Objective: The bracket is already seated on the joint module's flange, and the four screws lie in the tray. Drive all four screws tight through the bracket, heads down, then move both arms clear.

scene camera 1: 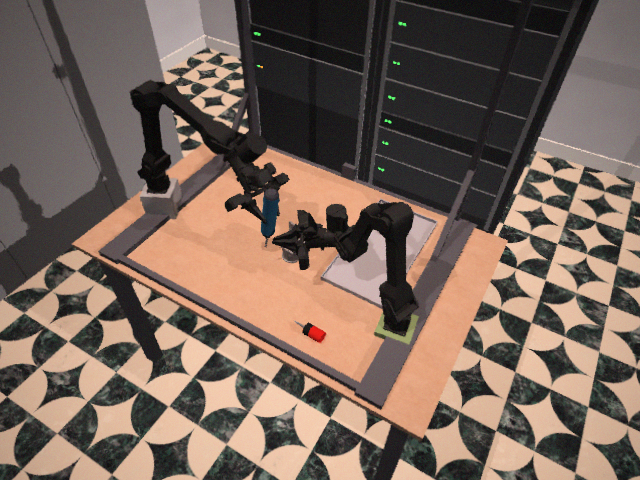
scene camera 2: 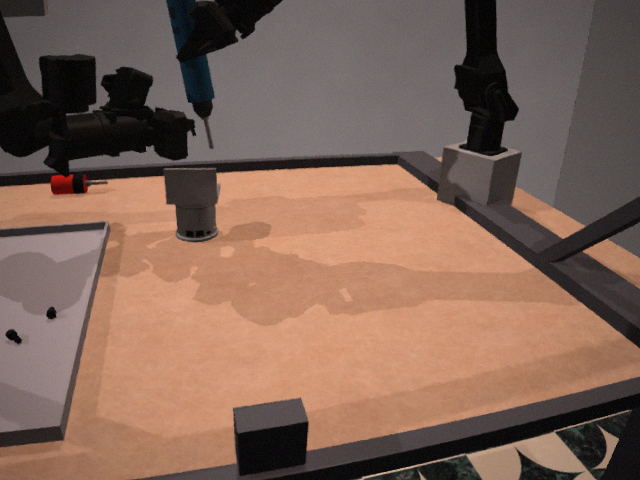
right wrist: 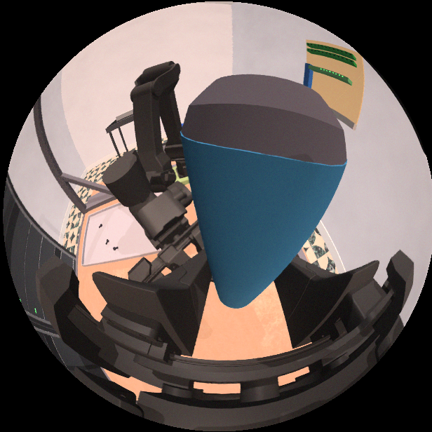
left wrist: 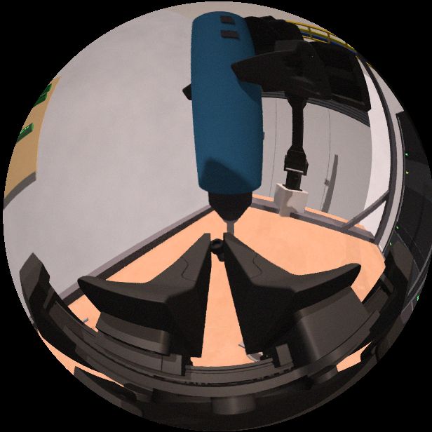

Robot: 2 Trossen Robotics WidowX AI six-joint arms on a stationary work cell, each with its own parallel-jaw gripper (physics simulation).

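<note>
My left gripper is shut on a black screw, held at its fingertips. It is above the grey bracket, which sits on the round joint module. My right gripper is shut on a blue screwdriver. The driver's bit points down, close beyond the left fingertips in the left wrist view; contact with the screw cannot be told. Three loose screws lie in the tray. The bracket's holes are hidden.
The grey tray lies beneath and beside the left arm. A red screwdriver lies on the table. Dark rails edge the table, and a dark block stands at its near edge in scene camera 2.
</note>
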